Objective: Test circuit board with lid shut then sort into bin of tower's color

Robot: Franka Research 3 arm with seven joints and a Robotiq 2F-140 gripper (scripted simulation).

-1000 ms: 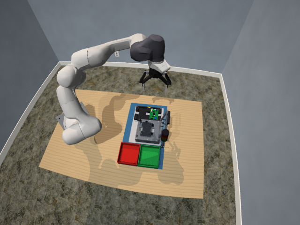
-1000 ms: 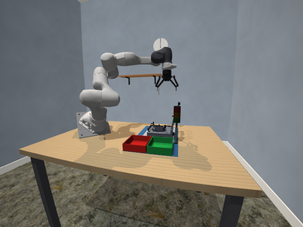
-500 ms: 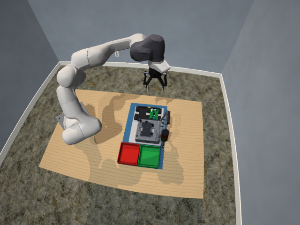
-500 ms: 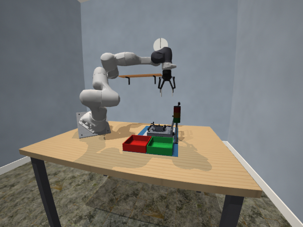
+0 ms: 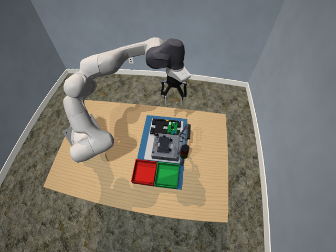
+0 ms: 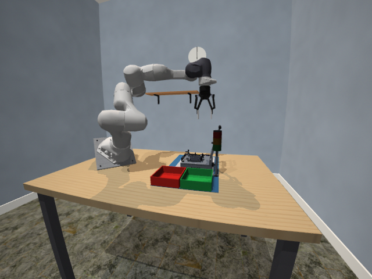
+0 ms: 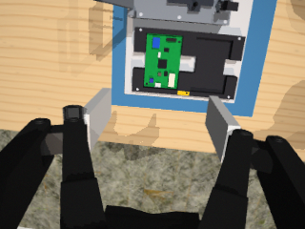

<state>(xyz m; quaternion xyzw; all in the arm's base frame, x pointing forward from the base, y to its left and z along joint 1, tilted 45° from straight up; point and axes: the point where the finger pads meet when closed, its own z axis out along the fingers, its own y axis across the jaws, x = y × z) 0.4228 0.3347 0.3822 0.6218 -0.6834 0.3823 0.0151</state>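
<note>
Right now my hand is 310 mm above the green circuit board. Also, from my hand: tester plate 260 mm below, 150 mm to the right, 80 mm behind; clear lid 190 mm to the right, 150 mm below, 40 mm ahead; green bin 360 mm to the right, 320 mm below, 90 mm behind.
</note>
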